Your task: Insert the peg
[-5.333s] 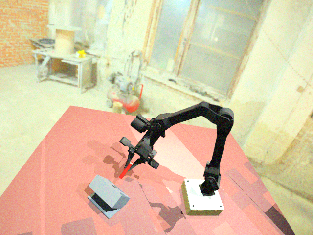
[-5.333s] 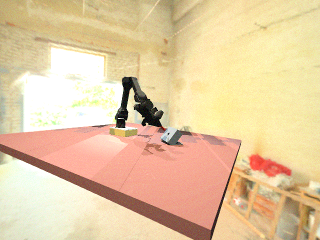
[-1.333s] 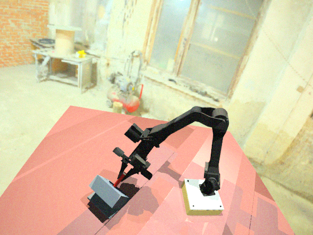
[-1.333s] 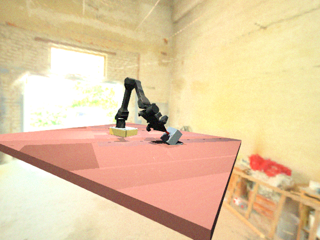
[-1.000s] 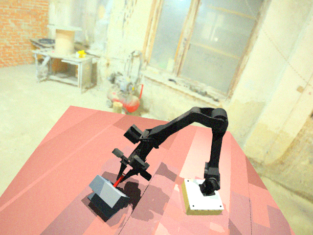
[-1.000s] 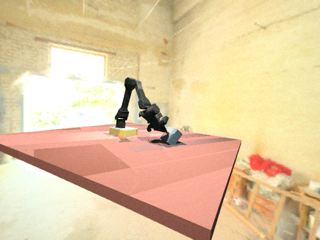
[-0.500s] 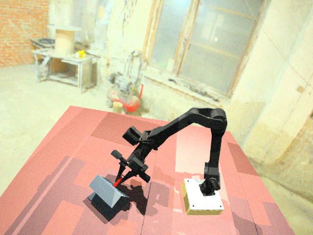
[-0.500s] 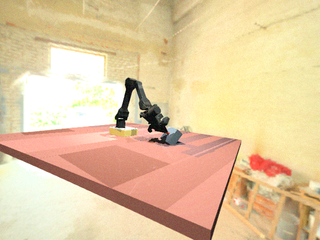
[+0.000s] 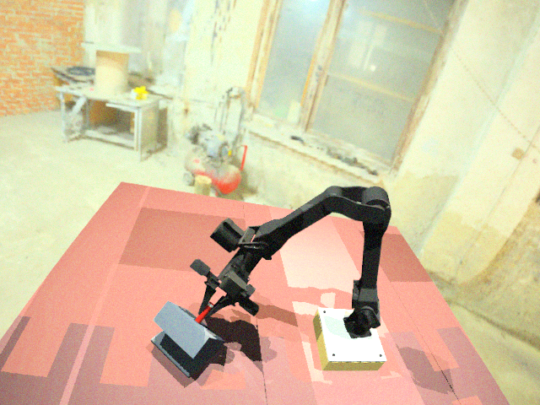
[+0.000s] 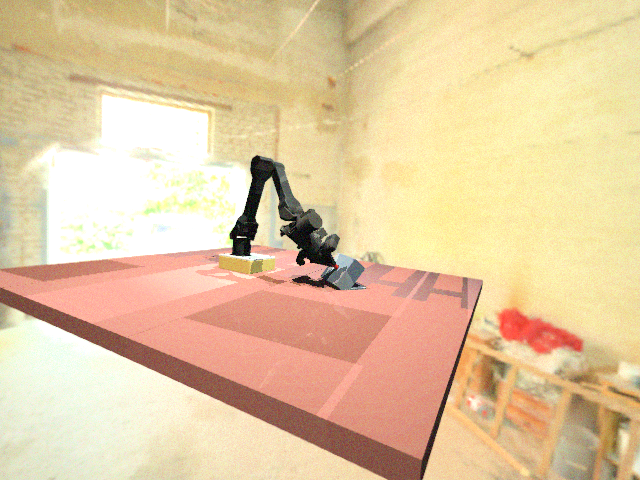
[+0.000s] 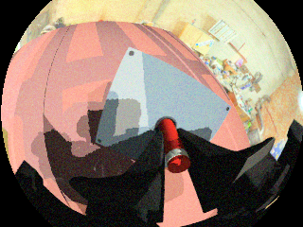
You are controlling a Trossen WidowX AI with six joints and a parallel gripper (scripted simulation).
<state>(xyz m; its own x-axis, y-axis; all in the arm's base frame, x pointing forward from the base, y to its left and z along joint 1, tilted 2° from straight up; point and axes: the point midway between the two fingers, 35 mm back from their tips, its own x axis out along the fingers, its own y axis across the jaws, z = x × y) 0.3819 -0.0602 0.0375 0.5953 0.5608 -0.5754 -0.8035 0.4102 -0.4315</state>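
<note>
The red peg is 10 mm behind my gripper tip, 10 mm to the right of it and 10 mm above it. Also, from my gripper tip: grey sloped panel 30 mm ahead, 20 mm to the left, 30 mm below; then dark base plate 40 mm ahead, 40 mm to the left, 70 mm below.
</note>
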